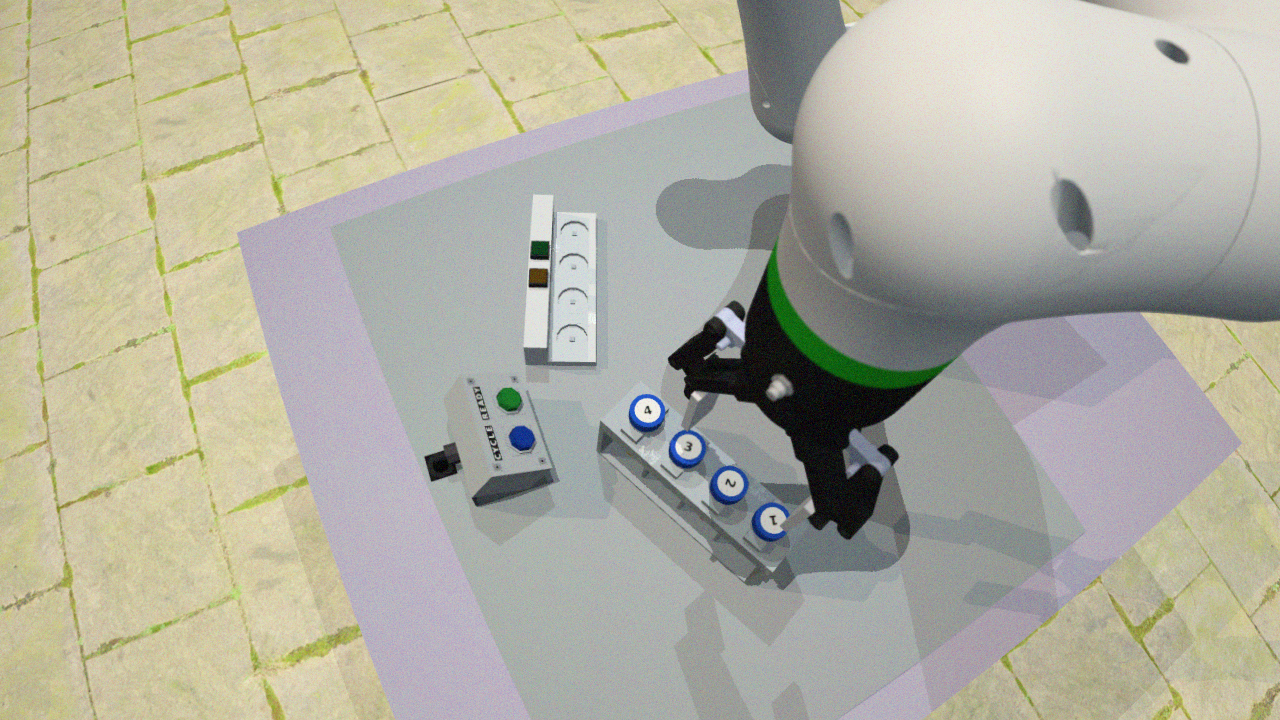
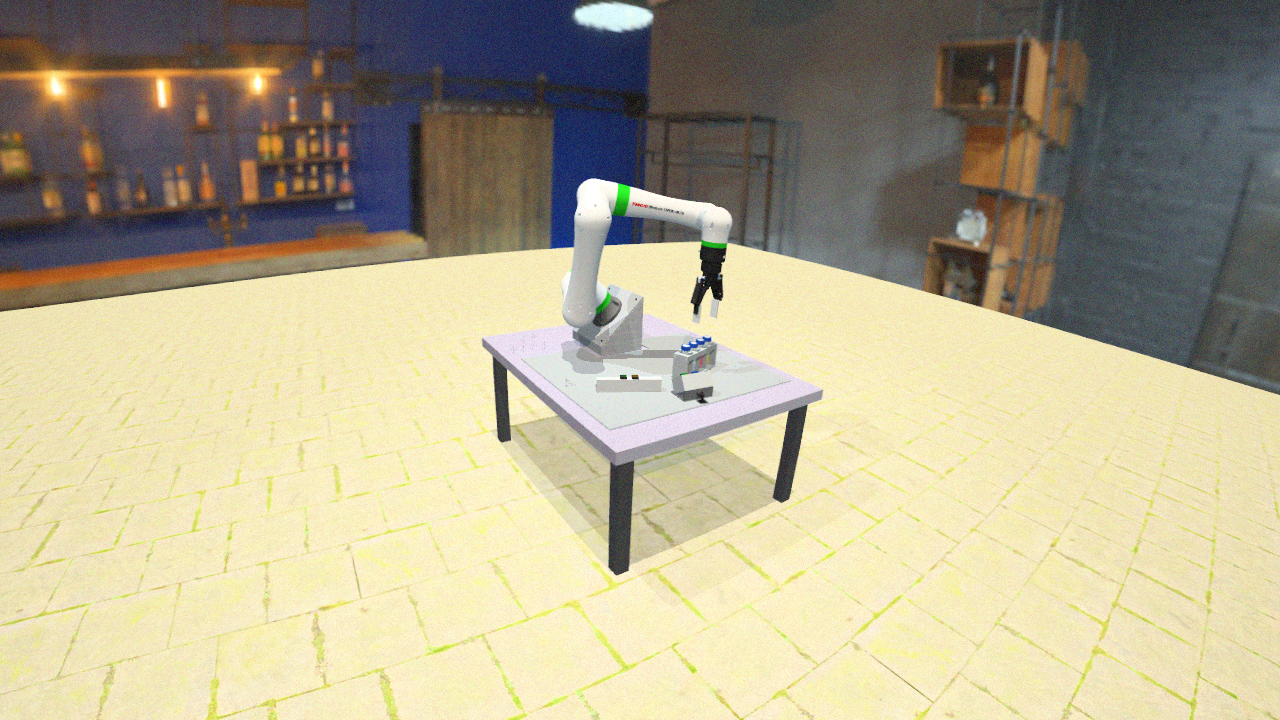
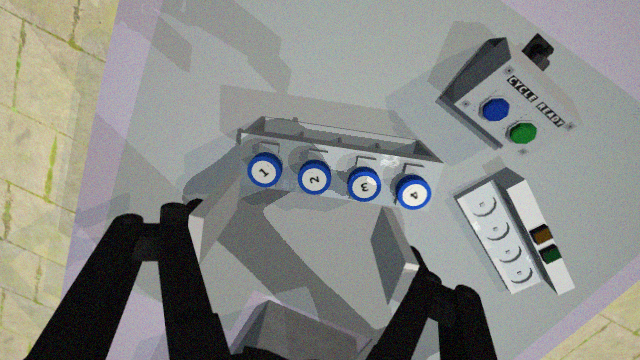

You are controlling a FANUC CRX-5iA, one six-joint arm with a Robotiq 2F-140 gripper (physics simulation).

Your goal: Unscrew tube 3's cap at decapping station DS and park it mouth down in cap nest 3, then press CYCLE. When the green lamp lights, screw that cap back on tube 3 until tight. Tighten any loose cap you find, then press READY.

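Frame: origin at the arm's base, x right, y ahead, z up, level; metres.
Seen in the pictures: gripper, fingertip midpoint: (image 1: pixel 745 466) (image 2: pixel 704 319) (image 3: pixel 308 207); arm's base, link origin: (image 2: pixel 607 312).
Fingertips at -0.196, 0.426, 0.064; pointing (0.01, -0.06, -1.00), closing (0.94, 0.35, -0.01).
Note:
Pixels of each thing's middle, then the offset from my fingertips to it, as dx, dy, dz. "spot": a spot on its surface instead.
- tube rack, body centre: (image 1: pixel 696 485) (image 3: pixel 338 161) (image 2: pixel 695 358) +0.029, +0.002, -0.149
- cap 3, body centre: (image 1: pixel 687 449) (image 3: pixel 363 184) +0.052, +0.014, -0.086
- cap 2, body centre: (image 1: pixel 728 485) (image 3: pixel 314 177) +0.005, -0.009, -0.086
- cap 4, body centre: (image 1: pixel 646 413) (image 3: pixel 412 192) +0.099, +0.036, -0.084
- Cap 1, body centre: (image 1: pixel 771 522) (image 3: pixel 265 169) -0.042, -0.032, -0.086
- cap nests' white strip, surface spot: (image 1: pixel 588 282) spot: +0.320, +0.011, -0.189
- blue CYCLE button, body centre: (image 1: pixel 521 439) (image 3: pixel 495 109) +0.134, +0.154, -0.136
- green READY button, body centre: (image 1: pixel 508 400) (image 3: pixel 522 132) +0.179, +0.154, -0.136
- green lamp, body centre: (image 1: pixel 539 248) (image 3: pixel 552 255) +0.359, +0.060, -0.147
- amber lamp, body centre: (image 1: pixel 538 275) (image 3: pixel 543 236) +0.322, +0.074, -0.147
- small black fixture, surface spot: (image 1: pixel 440 465) spot: +0.154, +0.244, -0.192
My gripper (image 1: pixel 736 477) (image 2: pixel 705 317) (image 3: pixel 308 207) is open and empty, pointing down above the robot side of the tube rack (image 2: pixel 682 367). Its fingertips hang higher than the caps. Four blue caps with white numbered tops sit in a row on the rack: cap 3 (image 1: pixel 687 447) (image 3: pixel 364 184) stands between cap 2 (image 1: pixel 729 484) (image 3: pixel 314 177) and cap 4 (image 1: pixel 647 411) (image 3: pixel 413 192). Cap 1 (image 1: pixel 770 521) (image 3: pixel 265 170) is at the end. The cap nests' white strip (image 1: pixel 588 282) holds no caps. Whether any cap is loose I cannot tell.
The sloped panel carries a blue CYCLE button (image 1: pixel 522 437) (image 3: pixel 495 109) and a green READY button (image 1: pixel 508 399) (image 3: pixel 522 133). The green lamp (image 1: pixel 539 249) (image 3: pixel 550 254) and amber lamp (image 1: pixel 537 277) (image 3: pixel 541 234) look dark. A small black fixture (image 1: pixel 440 465) stands behind the panel.

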